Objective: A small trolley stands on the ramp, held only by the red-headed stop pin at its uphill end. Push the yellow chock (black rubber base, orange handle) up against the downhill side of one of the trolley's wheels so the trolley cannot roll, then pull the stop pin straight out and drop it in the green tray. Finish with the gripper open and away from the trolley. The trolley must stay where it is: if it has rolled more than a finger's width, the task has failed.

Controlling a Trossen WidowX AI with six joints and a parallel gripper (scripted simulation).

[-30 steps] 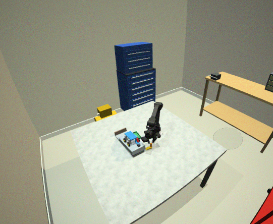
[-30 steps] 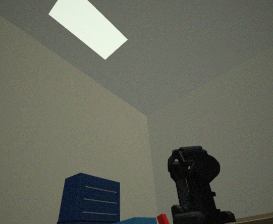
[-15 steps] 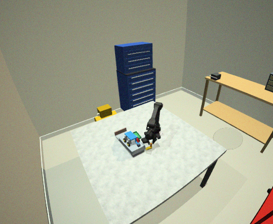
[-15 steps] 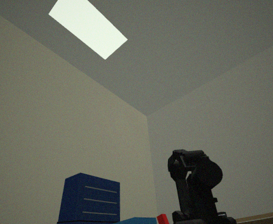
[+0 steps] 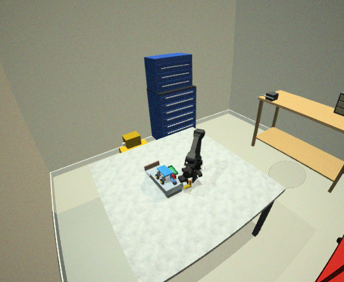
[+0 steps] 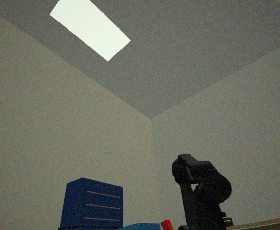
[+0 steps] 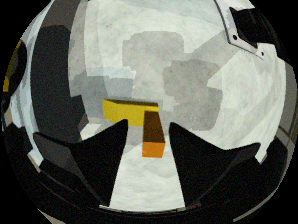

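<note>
The yellow chock is 20 mm ahead of my gripper tip and 10 mm below it. Round my gripper tip: blue-topped trolley 150 mm ahead, 120 mm to the right, 80 mm above; then grey ramp 150 mm ahead, 130 mm to the right, 20 mm above; then red-headed stop pin 130 mm ahead, 100 mm above, 30 mm to the right.
</note>
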